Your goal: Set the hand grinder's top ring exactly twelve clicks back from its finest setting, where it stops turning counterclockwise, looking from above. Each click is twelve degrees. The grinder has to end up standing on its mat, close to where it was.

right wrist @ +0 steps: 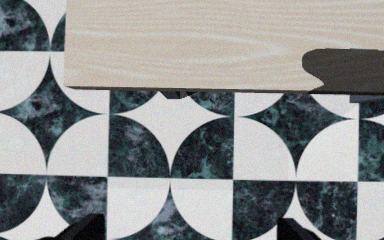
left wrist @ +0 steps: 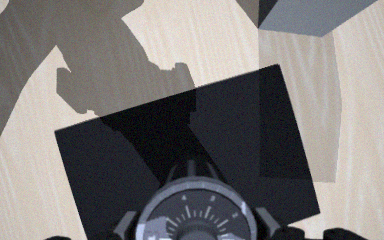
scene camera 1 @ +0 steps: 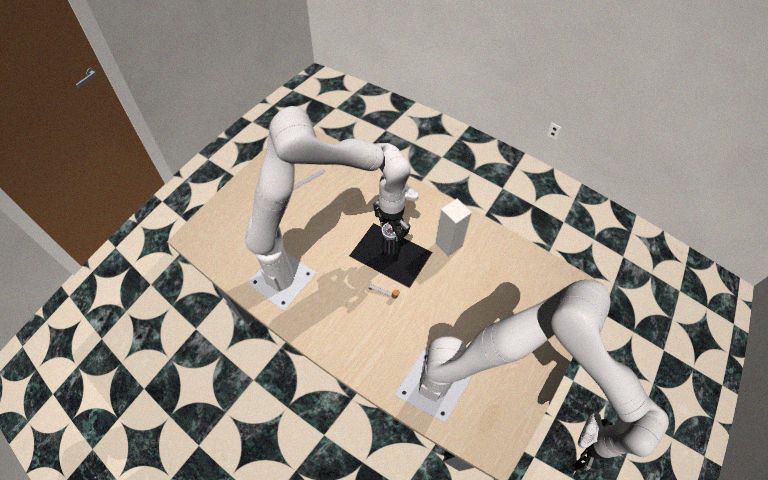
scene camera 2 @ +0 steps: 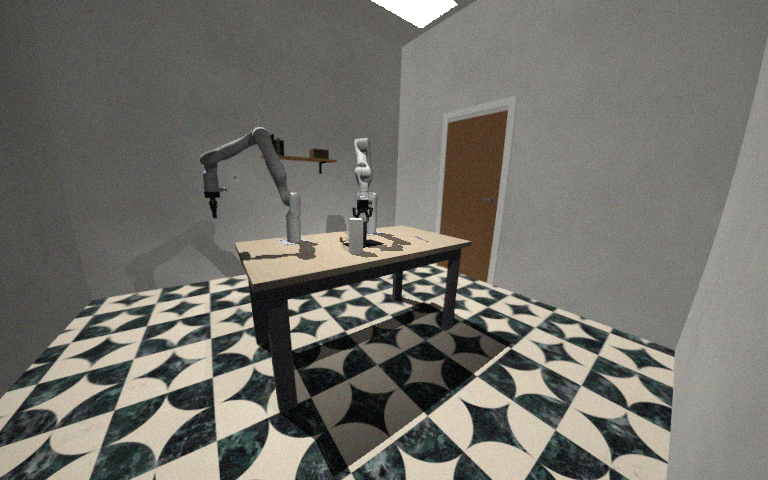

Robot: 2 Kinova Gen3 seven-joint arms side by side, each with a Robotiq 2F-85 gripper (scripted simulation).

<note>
The pictures show: a tall pale box and a black mat.
</note>
